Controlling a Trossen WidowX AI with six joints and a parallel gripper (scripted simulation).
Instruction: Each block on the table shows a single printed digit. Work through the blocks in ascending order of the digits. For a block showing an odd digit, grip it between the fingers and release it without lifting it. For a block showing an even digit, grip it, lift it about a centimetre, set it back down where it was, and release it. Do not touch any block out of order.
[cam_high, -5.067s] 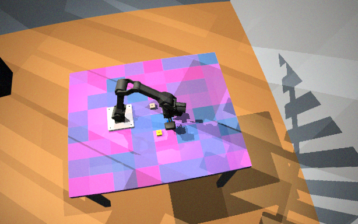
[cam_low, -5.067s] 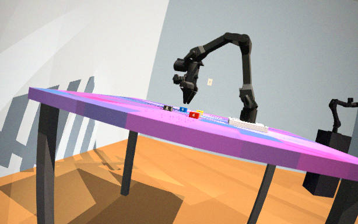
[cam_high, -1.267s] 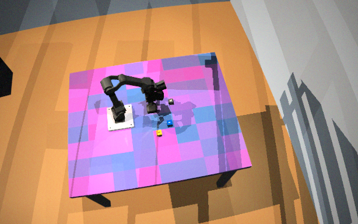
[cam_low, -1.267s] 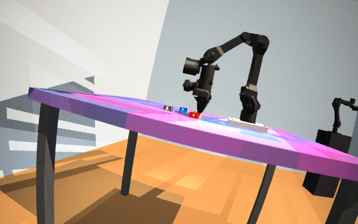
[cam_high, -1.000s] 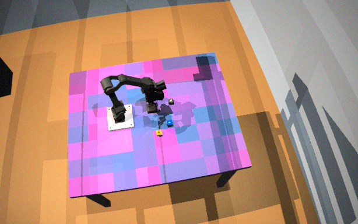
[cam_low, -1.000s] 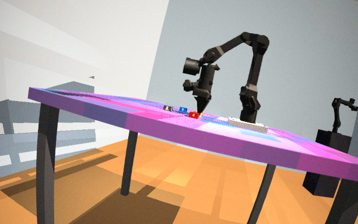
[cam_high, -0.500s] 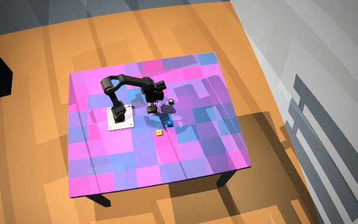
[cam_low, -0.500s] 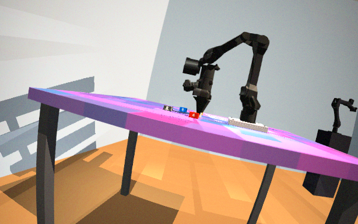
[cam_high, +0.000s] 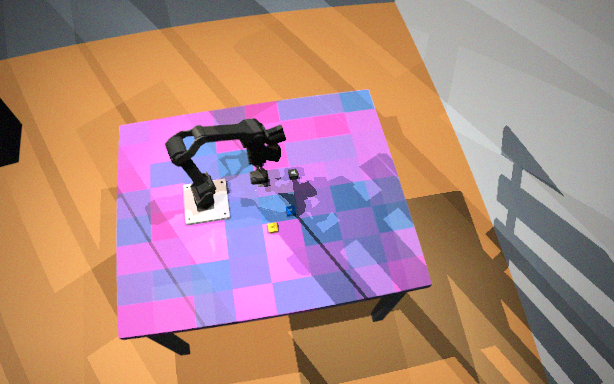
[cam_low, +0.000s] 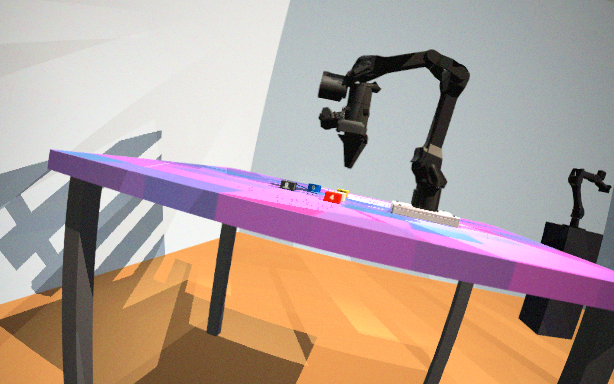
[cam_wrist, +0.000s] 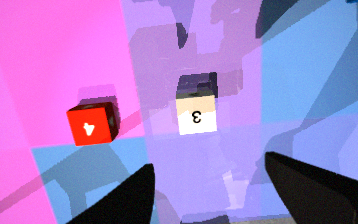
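Now: the red block 20 mm ahead of my gripper tip, 90 mm to the left of it and 70 mm below it. Round my gripper tip: blue block (90 mm ahead, 150 mm to the right, 70 mm below); then cream block (10 mm ahead, 70 mm below); then dark block (130 mm ahead, 70 mm below).
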